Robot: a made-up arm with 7 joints. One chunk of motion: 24 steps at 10 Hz.
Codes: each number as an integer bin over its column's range. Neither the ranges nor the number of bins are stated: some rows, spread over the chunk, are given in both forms.
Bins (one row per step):
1: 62 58 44 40 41 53 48
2: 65 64 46 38 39 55 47
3: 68 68 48 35 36 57 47
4: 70 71 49 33 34 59 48
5: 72 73 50 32 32 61 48
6: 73 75 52 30 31 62 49
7: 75 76 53 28 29 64 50
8: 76 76 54 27 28 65 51
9: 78 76 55 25 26 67 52
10: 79 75 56 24 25 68 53
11: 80 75 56 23 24 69 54
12: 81 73 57 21 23 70 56
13: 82 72 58 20 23 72 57
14: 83 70 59 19 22 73 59
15: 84 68 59 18 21 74 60
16: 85 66 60 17 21 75 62
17: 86 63 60 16 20 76 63
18: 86 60 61 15 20 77 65
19: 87 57 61 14 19 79 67
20: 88 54 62 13 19 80 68
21: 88 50 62 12 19 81 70
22: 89 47 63 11 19 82 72
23: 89 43 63 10 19 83 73
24: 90 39 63 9 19 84 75
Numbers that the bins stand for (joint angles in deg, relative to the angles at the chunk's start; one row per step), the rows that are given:
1: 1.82 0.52 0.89 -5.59 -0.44 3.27 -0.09
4: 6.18 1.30 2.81 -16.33 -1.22 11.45 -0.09
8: 9.45 1.61 4.73 -25.55 -1.89 19.64 0.09
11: 11.64 1.55 5.49 -31.69 -2.33 25.09 0.27
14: 13.27 1.24 6.65 -37.83 -2.56 30.55 0.58
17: 14.91 0.82 7.03 -42.43 -2.78 34.64 0.82
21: 16.00 0.03 7.80 -48.58 -2.89 41.45 1.24
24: 17.09 -0.64 8.18 -53.18 -2.89 45.55 1.55
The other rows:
2: 3.45 0.88 1.66 -8.66 -0.67 6.00 -0.15
3: 5.09 1.12 2.42 -13.26 -1.00 8.73 -0.15
5: 7.27 1.42 3.19 -17.87 -1.44 14.18 -0.09
6: 7.82 1.55 3.96 -20.94 -1.56 15.55 -0.03
7: 8.91 1.61 4.34 -24.01 -1.78 18.27 0.03
9: 10.55 1.61 5.11 -28.62 -2.11 22.36 0.15
10: 11.09 1.55 5.49 -30.15 -2.22 23.73 0.21
12: 12.18 1.42 5.88 -34.76 -2.44 26.45 0.39
13: 12.73 1.36 6.26 -36.29 -2.44 29.18 0.45
15: 13.82 1.12 6.65 -39.36 -2.67 31.91 0.64
16: 14.36 1.00 7.03 -40.90 -2.67 33.27 0.76
18: 14.91 0.64 7.41 -43.97 -2.78 36.00 0.94
19: 15.45 0.45 7.41 -45.51 -2.89 38.73 1.06
20: 16.00 0.27 7.80 -47.04 -2.89 40.09 1.12
22: 16.55 -0.15 8.18 -50.11 -2.89 42.82 1.36
23: 16.55 -0.39 8.18 -51.65 -2.89 44.18 1.42

